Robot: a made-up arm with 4 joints.
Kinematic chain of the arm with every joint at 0, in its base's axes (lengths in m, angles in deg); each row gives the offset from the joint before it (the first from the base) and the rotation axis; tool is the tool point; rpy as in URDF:
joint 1: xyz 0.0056 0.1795 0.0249 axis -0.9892 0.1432 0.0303
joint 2: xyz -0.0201 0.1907 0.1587 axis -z
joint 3: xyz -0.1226 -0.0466 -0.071 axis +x
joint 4: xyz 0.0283 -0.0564 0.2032 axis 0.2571 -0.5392 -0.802
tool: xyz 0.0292 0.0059 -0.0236 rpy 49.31 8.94 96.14
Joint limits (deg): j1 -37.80..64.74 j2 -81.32..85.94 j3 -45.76..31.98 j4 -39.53..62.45
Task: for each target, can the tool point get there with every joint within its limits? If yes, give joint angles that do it. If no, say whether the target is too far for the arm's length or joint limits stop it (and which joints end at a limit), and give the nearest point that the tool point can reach.
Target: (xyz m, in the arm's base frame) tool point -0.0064 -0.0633 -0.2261
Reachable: no: joint limits stop it (at a limit: joint 1, joint 3, joint 4) | nearest point -0.0345 0.0235 0.1729 | short by 0.409 m
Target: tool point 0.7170 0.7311 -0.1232
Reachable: no: too far | nearest point 0.2006 0.4051 0.0035 | short by 0.624 m
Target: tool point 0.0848 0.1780 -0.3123
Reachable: no: joint limits stop it (at a limit: joint 1, joint 2, joint 3, joint 4) | nearest point 0.0207 0.5122 -0.1219 | short by 0.390 m
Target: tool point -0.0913 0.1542 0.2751
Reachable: yes | joints -13.90 3.14 16.19 32.27
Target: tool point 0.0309 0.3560 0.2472
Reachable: yes | joints 18.59 -65.18 -7.08 -14.52
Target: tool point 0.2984 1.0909 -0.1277
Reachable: no: too far | nearest point 0.0299 0.5537 -0.0327 | short by 0.608 m
